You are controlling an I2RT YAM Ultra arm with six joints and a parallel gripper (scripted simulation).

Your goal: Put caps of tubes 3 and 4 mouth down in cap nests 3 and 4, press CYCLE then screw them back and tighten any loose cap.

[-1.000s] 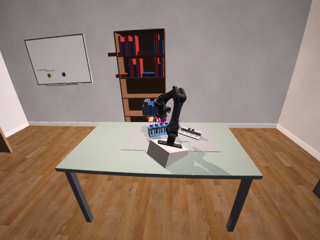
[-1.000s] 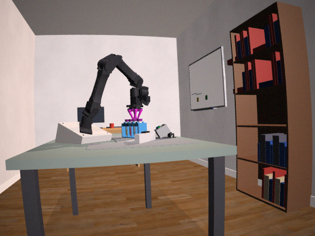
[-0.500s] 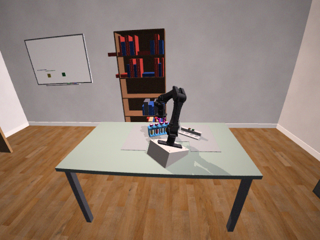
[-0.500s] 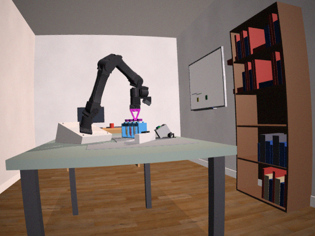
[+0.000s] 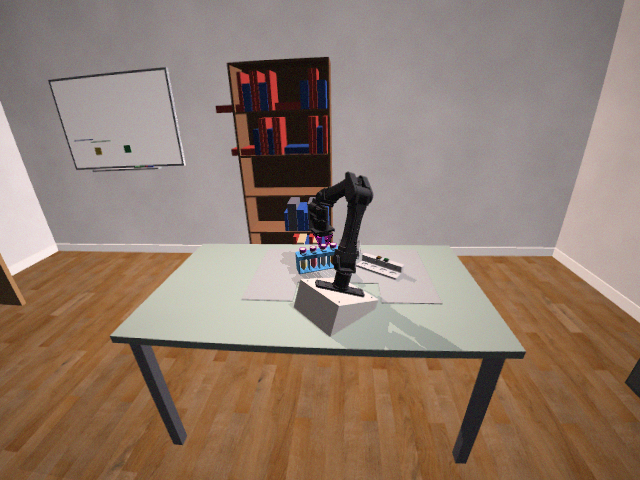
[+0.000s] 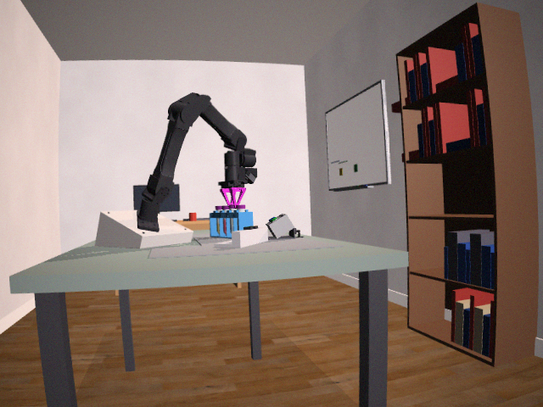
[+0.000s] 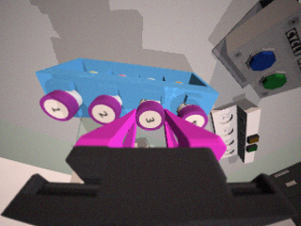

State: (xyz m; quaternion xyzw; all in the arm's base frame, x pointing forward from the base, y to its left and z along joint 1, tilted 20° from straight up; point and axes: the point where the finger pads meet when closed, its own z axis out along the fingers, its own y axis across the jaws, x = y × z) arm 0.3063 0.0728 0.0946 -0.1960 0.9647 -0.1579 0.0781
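Right now my hand is 5 cm to the left of the purple cap and 1 cm short of it. Also, from my hand: grey key desk (14 cm to the right, 11 cm ahead, 7 cm below); then blue cycle key (12 cm to the right, 10 cm ahead, 5 cm below); then green ready key (16 cm to the right, 9 cm ahead, 5 cm below).
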